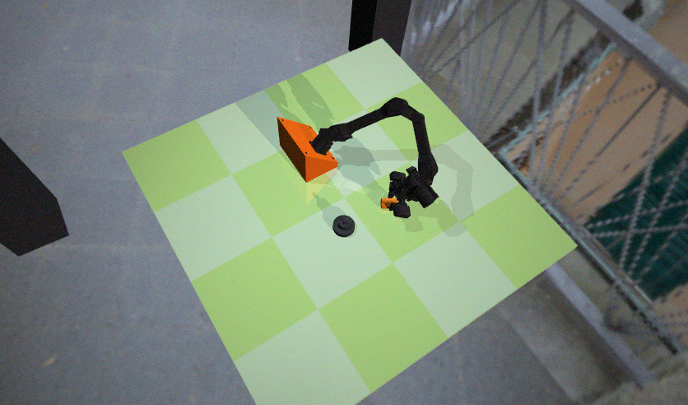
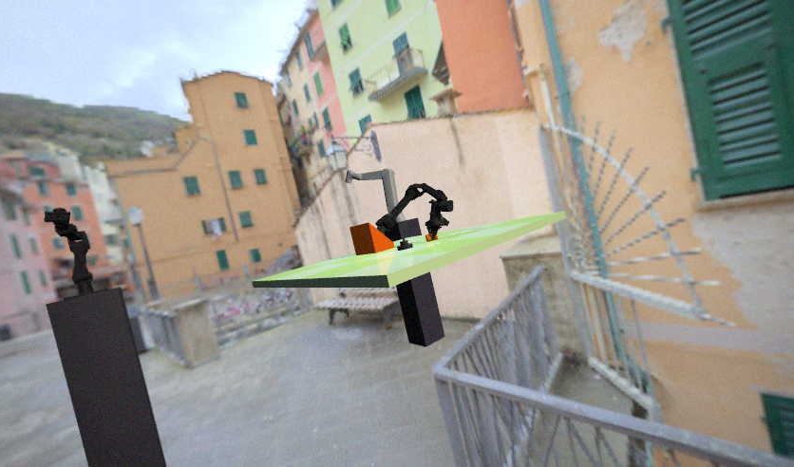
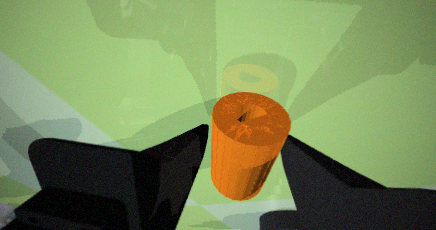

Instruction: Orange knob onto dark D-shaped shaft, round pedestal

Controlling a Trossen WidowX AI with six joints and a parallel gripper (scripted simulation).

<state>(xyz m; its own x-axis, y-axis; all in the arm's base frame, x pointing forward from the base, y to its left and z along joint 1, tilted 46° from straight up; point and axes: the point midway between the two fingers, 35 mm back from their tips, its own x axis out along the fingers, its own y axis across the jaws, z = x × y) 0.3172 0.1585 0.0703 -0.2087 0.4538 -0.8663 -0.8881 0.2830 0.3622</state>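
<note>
The dark round pedestal is 20 cm to the right of my gripper tip and 2 cm above it. Round my gripper tip: orange knob 1 cm above.
</note>
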